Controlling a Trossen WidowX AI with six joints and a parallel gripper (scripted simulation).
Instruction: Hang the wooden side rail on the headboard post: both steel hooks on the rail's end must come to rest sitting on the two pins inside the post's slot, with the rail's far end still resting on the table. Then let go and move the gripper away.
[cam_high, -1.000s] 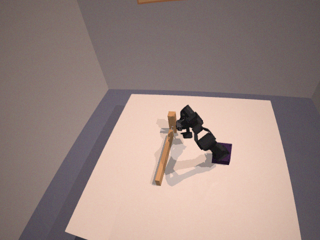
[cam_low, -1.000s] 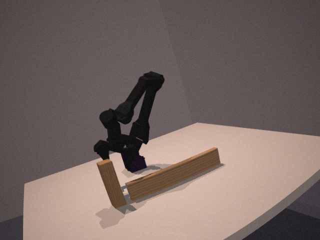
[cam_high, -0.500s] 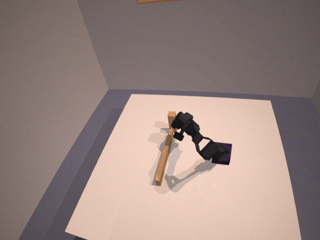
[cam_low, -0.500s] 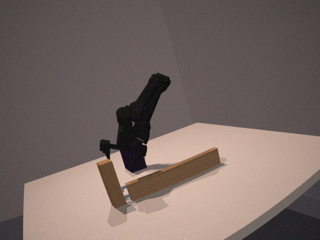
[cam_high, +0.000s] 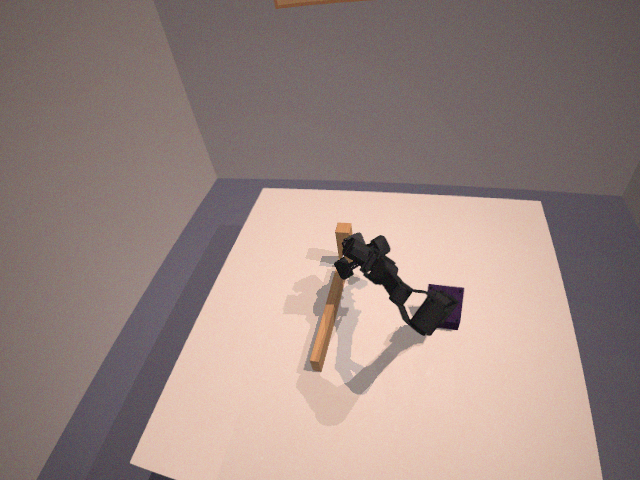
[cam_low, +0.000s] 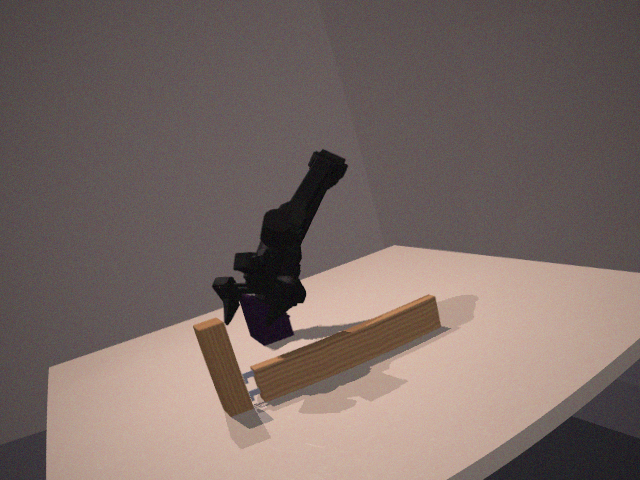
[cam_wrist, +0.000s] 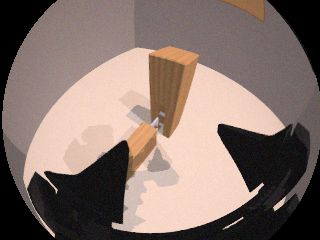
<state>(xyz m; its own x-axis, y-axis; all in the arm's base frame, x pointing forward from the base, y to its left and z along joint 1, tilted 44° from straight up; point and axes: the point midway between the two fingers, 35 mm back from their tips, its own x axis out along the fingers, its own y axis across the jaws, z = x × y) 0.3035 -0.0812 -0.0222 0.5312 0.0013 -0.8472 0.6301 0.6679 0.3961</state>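
My gripper tip is now 70 mm to the left of the headboard post, 60 mm short of it and 60 mm above it.
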